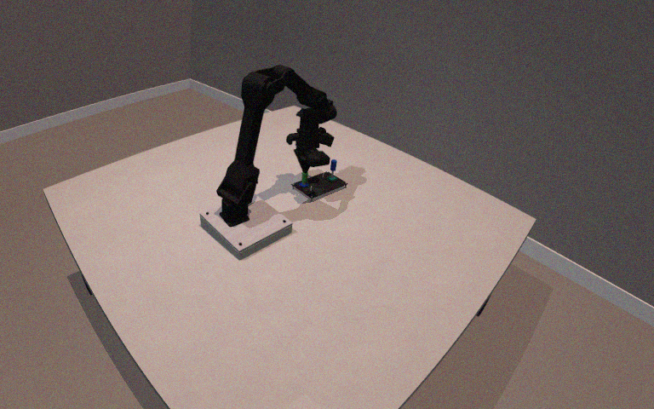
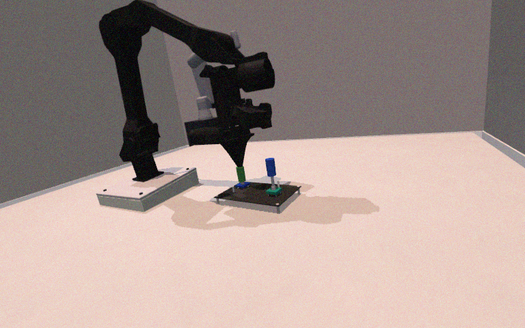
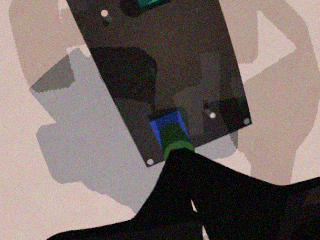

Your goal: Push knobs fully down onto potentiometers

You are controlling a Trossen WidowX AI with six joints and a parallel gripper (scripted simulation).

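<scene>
The green knob lies 20 mm below my gripper tip. Round my gripper tip: blue knob (100 mm ahead, 20 mm to the right, 10 mm above).
</scene>
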